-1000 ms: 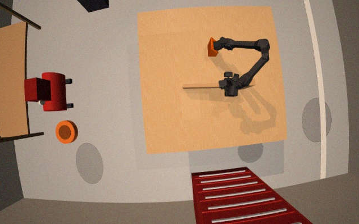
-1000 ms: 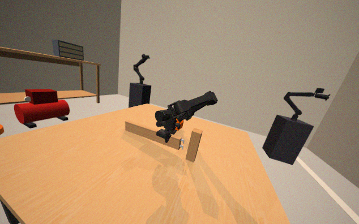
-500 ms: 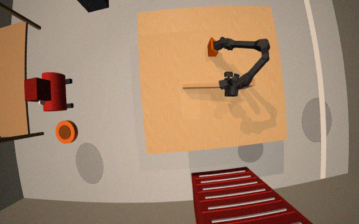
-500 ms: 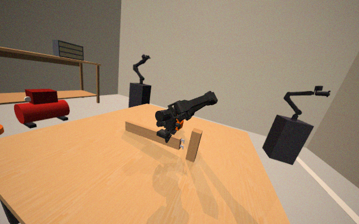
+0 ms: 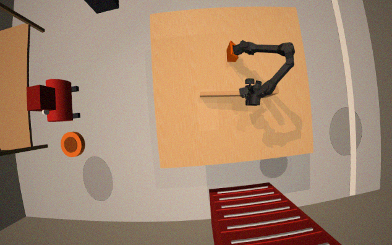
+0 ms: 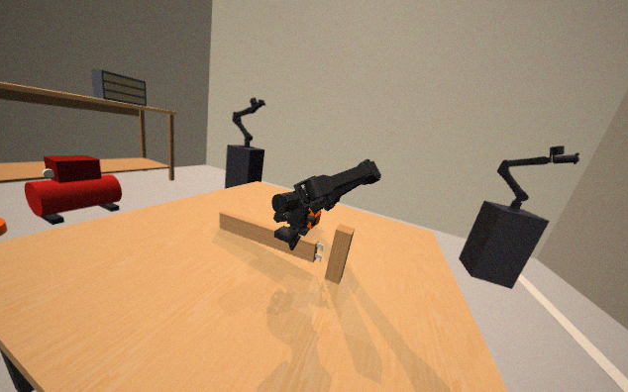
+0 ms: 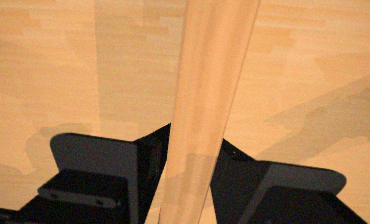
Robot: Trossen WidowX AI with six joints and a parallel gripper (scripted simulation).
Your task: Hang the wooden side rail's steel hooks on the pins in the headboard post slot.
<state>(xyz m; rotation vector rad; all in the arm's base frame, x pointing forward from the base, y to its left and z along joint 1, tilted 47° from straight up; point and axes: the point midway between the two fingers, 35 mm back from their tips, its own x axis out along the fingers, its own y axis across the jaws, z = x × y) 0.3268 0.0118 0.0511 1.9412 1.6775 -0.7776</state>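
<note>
The headboard post is 16 cm to the left of my gripper tip, 4 cm above it and 1 cm ahead of it.
</note>
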